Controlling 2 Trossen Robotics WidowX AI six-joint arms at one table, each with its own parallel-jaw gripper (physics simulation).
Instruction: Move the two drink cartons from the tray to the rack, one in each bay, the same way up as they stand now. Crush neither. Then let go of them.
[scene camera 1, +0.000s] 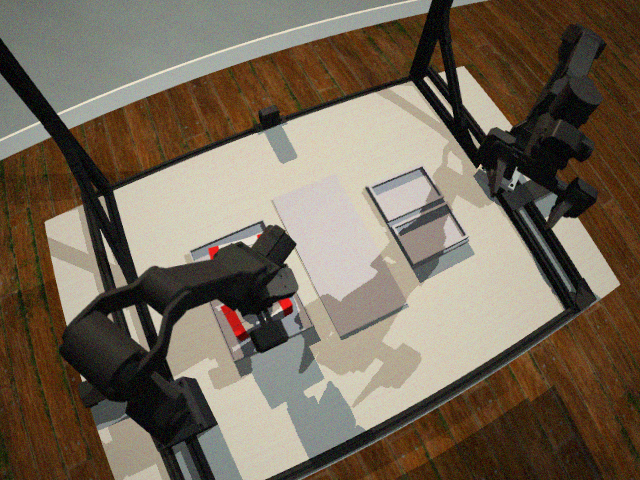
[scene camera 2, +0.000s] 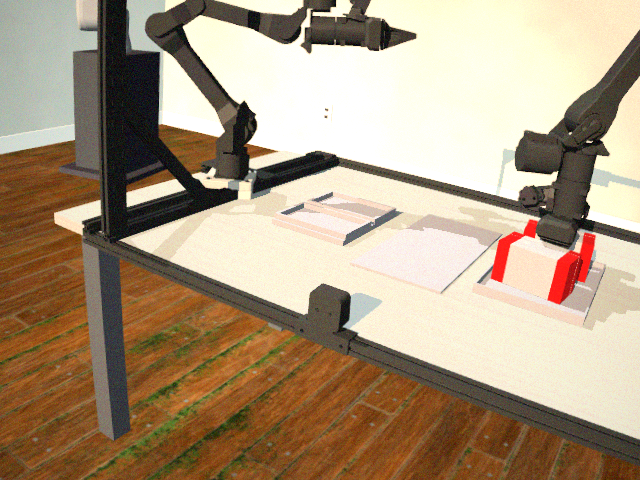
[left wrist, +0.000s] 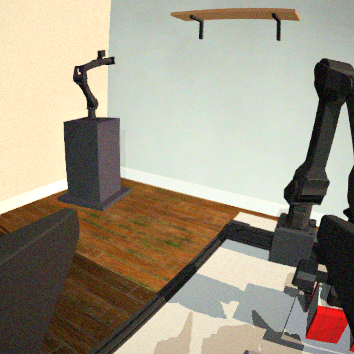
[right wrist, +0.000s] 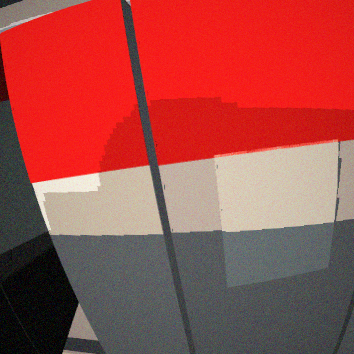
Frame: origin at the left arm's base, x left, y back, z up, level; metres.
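Seen in the pictures: left gripper, fingertip midpoint: (scene camera 1: 520, 213) (scene camera 2: 413, 35) (left wrist: 203, 225); right gripper, fingertip midpoint: (scene camera 1: 257, 310); left arm's base at its link origin: (scene camera 2: 230, 175); right arm's base at its link origin: (scene camera 1: 170, 413) (left wrist: 296, 223).
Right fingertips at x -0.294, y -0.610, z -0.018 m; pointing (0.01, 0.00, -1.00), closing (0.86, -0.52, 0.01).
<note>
Offsets run from my right fingertips to a thing's top centre. "*": to the spot under its first point. Level surfaces: height alone.
Two red-and-white drink cartons (scene camera 1: 234, 323) (scene camera 1: 286, 306) sit in the grey tray (scene camera 1: 239, 353) (scene camera 2: 509, 292) at the left of scene camera 1. One carton @[dx +0.005, dy -0.002, dz +0.056 m] (scene camera 2: 531, 269) (left wrist: 324, 324) (right wrist: 246, 186) fills the right wrist view. My right gripper (scene camera 1: 269, 333) (scene camera 2: 549, 233) is open and low over the cartons, its fingers beside one of them; I cannot tell if they touch it. The two-bay rack @[dx +0.169, dy +0.380, dz +0.002 m] (scene camera 1: 420, 214) (scene camera 2: 347, 234) stands empty right of the middle. My left gripper (scene camera 1: 504, 176) (scene camera 2: 399, 34) is open, empty and high by the table's edge, far from the tray.
A flat pale mat @[dz -0.014 m] (scene camera 1: 318, 224) (scene camera 2: 423, 257) lies between tray and rack. Black frame posts @[* dx -0.008, dy +0.742, dz +0.171 m] (scene camera 1: 434, 33) (scene camera 2: 113, 119) rise at the table's corners. A small black block @[* dx -0.244, dy +0.390, dz +0.031 m] (scene camera 1: 270, 115) (scene camera 2: 328, 305) sits on the table's edge rail.
</note>
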